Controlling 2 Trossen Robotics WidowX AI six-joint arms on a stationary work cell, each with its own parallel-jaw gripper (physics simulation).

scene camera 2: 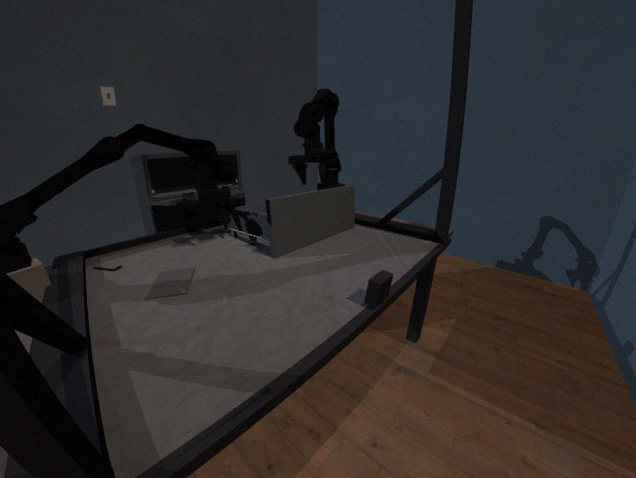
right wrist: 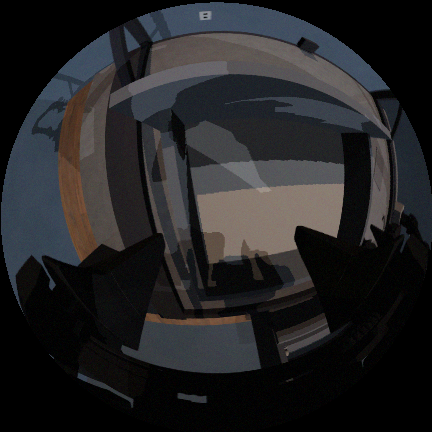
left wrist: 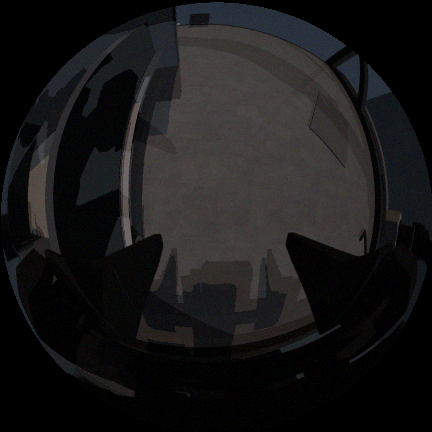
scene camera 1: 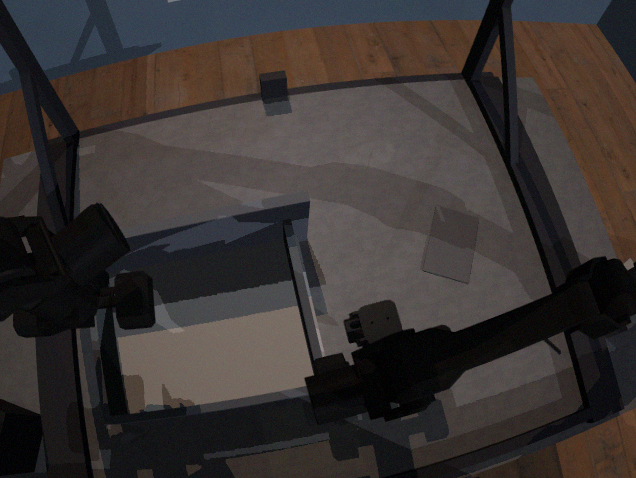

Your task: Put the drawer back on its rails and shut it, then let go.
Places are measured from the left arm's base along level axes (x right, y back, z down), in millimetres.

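Where they show: left gripper, between the fingertips: (scene camera 2: 212,231) (left wrist: 226,240); right gripper, between the fingertips: (scene camera 2: 313,183) (right wrist: 231,236) (scene camera 1: 106,318); left arm's base, origin of its link: (scene camera 2: 11,268) (right wrist: 400,217) (left wrist: 397,233); right arm's base, origin of its link: (scene camera 2: 330,183).
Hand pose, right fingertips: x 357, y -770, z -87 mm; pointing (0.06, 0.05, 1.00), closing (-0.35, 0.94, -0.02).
Things, the pixels of their top centre, and the offset from my right fingertips.
- flat grey plate, centre of its top: (scene camera 1: 452,243) (left wrist: 333,123) (scene camera 2: 172,281) (right wrist: 379,168) dx -92, dy +541, dz +156 mm
- small dark block, centre of its top: (scene camera 2: 380,275) (scene camera 1: 273,76) dx +337, dy +413, dz +101 mm
- thin bent dark piece, centre of its top: (scene camera 2: 107,266) dx -332, dy +589, dz +153 mm
The grey drawer (scene camera 1: 215,354) (scene camera 2: 313,221) (right wrist: 270,215) rests on the table, outside the cabinet, its front panel upright. Its side shows at the left of the left wrist view. The cabinet (scene camera 2: 141,190) with dark openings stands behind it in scene camera 2; the arm and drawer partly hide it, and the rails cannot be made out. My left gripper (scene camera 1: 395,370) (scene camera 2: 210,223) (left wrist: 226,240) is open and empty beside the drawer's rear side. My right gripper (scene camera 1: 66,298) (scene camera 2: 315,180) (right wrist: 231,236) is open and empty above the drawer's opposite side.
A flat grey plate (scene camera 1: 449,246) (scene camera 2: 172,282) (left wrist: 332,127) lies on the table. A small dark block (scene camera 1: 273,87) (scene camera 2: 377,288) (right wrist: 307,45) stands at the table's edge. A thin bent dark piece (scene camera 2: 107,267) lies near another edge. A frame post (scene camera 2: 452,118) rises at a corner.
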